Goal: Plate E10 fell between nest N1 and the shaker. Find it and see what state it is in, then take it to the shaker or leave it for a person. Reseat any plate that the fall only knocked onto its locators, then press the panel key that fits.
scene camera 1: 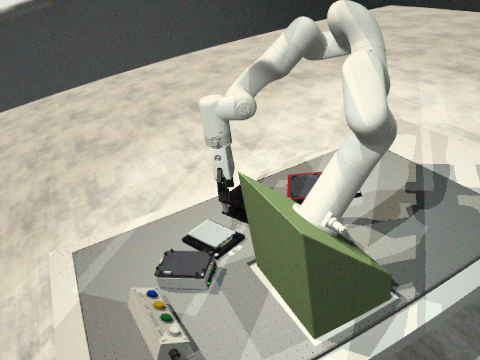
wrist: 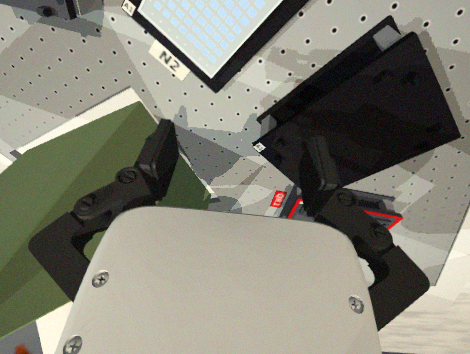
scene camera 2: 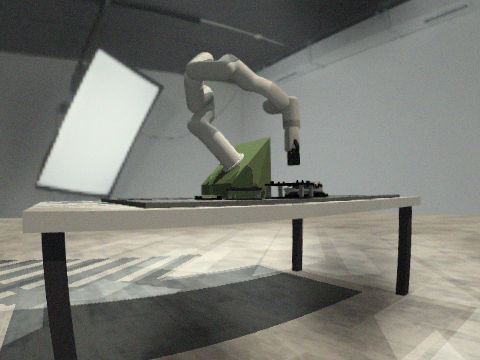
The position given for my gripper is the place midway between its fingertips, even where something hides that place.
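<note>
My gripper (scene camera 1: 227, 194), which I also find in the wrist view (wrist: 240, 143), is open and holds nothing. There is a lidded shaker (scene camera 1: 177, 269) here, along with a button box (scene camera 1: 155, 331). I see a nest labelled N2 (wrist: 272, 24) too.
</note>
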